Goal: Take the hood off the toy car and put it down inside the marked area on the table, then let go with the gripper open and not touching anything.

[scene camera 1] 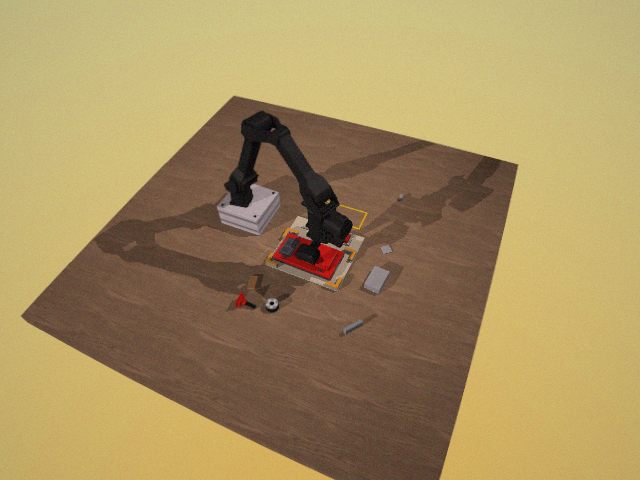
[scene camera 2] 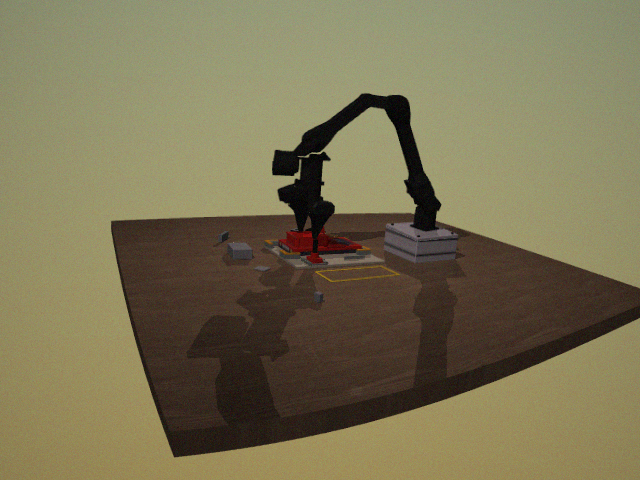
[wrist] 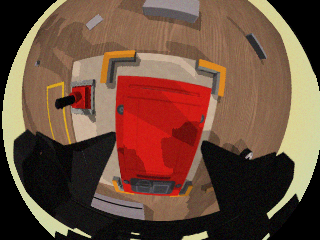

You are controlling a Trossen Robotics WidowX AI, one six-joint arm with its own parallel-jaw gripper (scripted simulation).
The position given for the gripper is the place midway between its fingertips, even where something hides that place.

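Scene camera 1 shows the gripper (scene camera 1: 319, 253) and a toy car (scene camera 1: 286, 253). Scene camera 2 shows the gripper (scene camera 2: 307, 234), open and holding nothing, and the toy car (scene camera 2: 339, 245). Visible in the wrist view: a red hood (wrist: 160, 127), the gripper (wrist: 159, 141) and the toy car (wrist: 143, 184).
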